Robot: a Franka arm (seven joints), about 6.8 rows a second.
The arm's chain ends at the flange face. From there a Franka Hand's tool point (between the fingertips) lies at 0.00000 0.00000 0.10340 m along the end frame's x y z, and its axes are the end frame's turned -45 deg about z.
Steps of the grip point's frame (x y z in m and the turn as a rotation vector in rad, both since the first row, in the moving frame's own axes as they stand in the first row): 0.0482, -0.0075, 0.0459, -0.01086, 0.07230, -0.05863; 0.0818, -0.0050, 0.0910, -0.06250, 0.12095, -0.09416; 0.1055, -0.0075, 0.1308, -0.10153, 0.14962, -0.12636
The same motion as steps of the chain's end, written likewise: 0.0228, -0.0347, 0.0462, 0.04344, 0.05880, -0.05863; 0.0412, -0.0565, 0.0920, 0.04133, 0.12972, -0.09416; 0.0513, -0.0753, 0.1325, 0.03400, 0.17759, -0.12636
